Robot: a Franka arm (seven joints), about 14 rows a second.
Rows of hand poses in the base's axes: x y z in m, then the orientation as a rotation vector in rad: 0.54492 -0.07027 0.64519 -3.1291 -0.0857 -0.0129; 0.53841 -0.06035 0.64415 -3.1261 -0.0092 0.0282; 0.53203 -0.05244 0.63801 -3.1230 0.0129 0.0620; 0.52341 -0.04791 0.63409 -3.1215 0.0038 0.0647; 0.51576 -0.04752 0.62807 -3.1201 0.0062 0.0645; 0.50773 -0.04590 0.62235 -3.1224 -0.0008 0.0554; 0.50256 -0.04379 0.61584 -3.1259 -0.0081 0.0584; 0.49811 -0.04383 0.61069 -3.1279 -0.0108 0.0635; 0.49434 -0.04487 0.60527 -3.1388 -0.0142 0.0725; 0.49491 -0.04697 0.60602 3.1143 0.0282 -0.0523
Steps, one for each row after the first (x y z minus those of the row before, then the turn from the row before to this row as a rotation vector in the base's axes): -0.00651 0.00992 -0.00104 0.0035 0.0267 -0.0487; -0.00638 0.00791 -0.00614 0.0024 0.0218 -0.0140; -0.00862 0.00453 -0.00392 0.0016 0.0017 0.0058; -0.00765 0.00039 -0.00602 0.0014 -0.0001 -0.0016; -0.00803 0.00162 -0.00572 -0.0020 -0.0059 0.0045; -0.00517 0.00211 -0.00651 -0.0035 0.0018 0.0047; -0.00445 -0.00004 -0.00515 -0.0021 0.0032 0.0018; -0.00377 -0.00104 -0.00542 -0.0111 0.0055 0.0024; 0.00057 -0.00210 0.00075 -0.0284 -0.0127 0.0097
